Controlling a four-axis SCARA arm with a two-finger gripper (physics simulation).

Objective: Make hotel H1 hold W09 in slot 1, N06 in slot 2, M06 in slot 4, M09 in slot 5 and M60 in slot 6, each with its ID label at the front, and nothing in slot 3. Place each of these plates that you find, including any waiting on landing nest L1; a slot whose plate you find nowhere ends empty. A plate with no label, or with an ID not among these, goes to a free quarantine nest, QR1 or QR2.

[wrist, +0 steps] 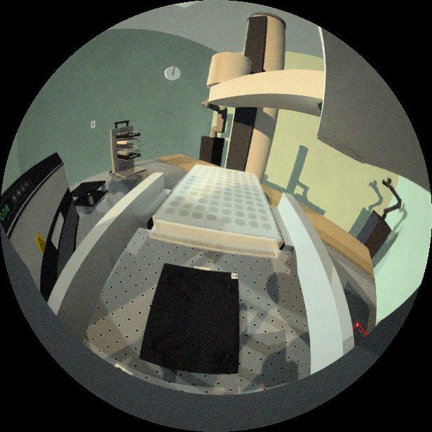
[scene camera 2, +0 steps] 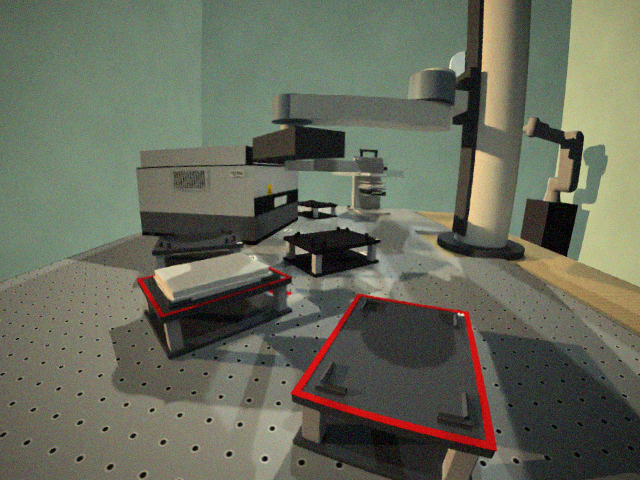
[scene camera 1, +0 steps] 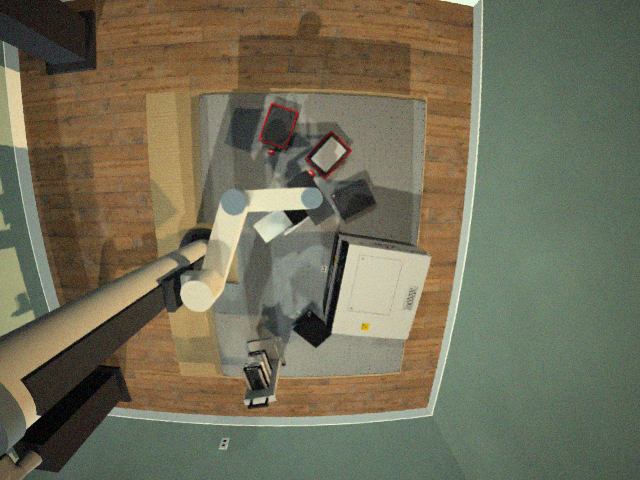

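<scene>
My gripper is shut on a pale lidded plate with rows of round wells, held level; no ID shows on its near side in the wrist view. In scene camera 2 the gripper body is at centre, with the held plate partly before the hotel. Hotel H1 stands at the far end with several dark and pale plates; their IDs are unreadable. One red-edged nest bears a white plate. The other red-edged nest holds no plate. Which is QR1 cannot be told.
A black nest stands below the arm, without a plate. Another dark nest is beside the big white instrument. A further black nest is near the instrument's corner.
</scene>
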